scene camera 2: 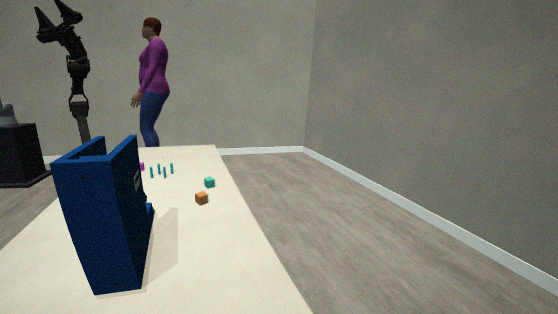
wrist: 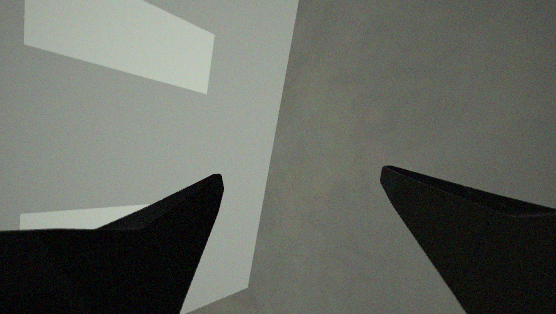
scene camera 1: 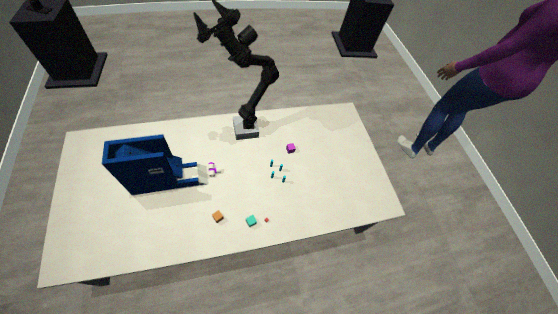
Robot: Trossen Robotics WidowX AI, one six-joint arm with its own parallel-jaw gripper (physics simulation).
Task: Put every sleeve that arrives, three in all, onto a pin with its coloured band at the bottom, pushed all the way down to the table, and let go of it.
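White sleeves with magenta bands (scene camera 1: pixel 212 169) lie close together on the table at the chute's mouth in scene camera 1; they are too small there to tell their number or which way each band faces. Several thin teal pins (scene camera 1: pixel 272 174) (scene camera 2: pixel 164 172) stand upright on the table, right of the sleeves in scene camera 1; no sleeve shows on them. My gripper (scene camera 1: pixel 205 8) (scene camera 2: pixel 46 4) (wrist: pixel 300 177) is open with nothing between its fingers. It is raised high above and behind the table, far from sleeves and pins. The wrist view shows walls behind the fingers.
A tall blue chute (scene camera 1: pixel 145 172) (scene camera 2: pixel 100 220) stands left on the table (scene camera 1: pixel 320 215) (scene camera 2: pixel 240 270). A magenta cube (scene camera 1: pixel 291 148) lies behind the pins; an orange cube (scene camera 1: pixel 218 216) (scene camera 2: pixel 201 198), a teal cube (scene camera 1: pixel 251 220) (scene camera 2: pixel 209 182) and a small red cube (scene camera 1: pixel 266 220) lie in front. A person (scene camera 1: pixel 520 70) (scene camera 2: pixel 155 70) stands beyond.
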